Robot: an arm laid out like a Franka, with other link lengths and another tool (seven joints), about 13 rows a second.
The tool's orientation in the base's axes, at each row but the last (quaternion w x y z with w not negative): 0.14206, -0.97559, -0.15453, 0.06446; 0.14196, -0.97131, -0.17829, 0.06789; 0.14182, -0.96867, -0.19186, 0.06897; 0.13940, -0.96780, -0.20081, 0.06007; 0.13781, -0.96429, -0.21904, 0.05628; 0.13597, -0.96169, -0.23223, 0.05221; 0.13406, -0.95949, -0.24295, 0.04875; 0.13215, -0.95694, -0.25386, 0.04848; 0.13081, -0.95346, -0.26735, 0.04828
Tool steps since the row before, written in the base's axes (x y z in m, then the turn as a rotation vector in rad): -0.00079, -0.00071, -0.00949, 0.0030, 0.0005, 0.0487; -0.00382, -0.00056, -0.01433, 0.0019, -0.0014, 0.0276; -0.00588, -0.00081, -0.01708, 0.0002, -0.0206, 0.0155; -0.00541, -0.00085, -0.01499, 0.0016, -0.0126, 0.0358; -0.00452, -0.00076, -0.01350, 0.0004, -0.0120, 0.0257; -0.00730, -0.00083, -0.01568, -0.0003, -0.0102, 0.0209; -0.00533, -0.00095, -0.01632, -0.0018, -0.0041, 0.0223; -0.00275, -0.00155, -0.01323, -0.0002, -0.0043, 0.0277; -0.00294, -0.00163, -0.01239, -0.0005, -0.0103, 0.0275
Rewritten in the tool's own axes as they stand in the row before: -0.00020, 0.00324, 0.00898, -0.0010, -0.0141, -0.0467; -0.00258, 0.00355, 0.01418, -0.0010, -0.0064, -0.0269; -0.00436, 0.00379, 0.01713, -0.0091, 0.0137, -0.0199; -0.00438, 0.00314, 0.01502, -0.0058, 0.0012, -0.0375; -0.00374, 0.00274, 0.01348, -0.0061, 0.0031, -0.0275; -0.00627, 0.00203, 0.01601, -0.0057, 0.0026, -0.0224; -0.00467, 0.00297, 0.01628, -0.0042, -0.0036, -0.0221; -0.00282, 0.00367, 0.01279, -0.0030, -0.0042, -0.0276; -0.00308, 0.00329, 0.01202, -0.0064, 0.0007, -0.0287
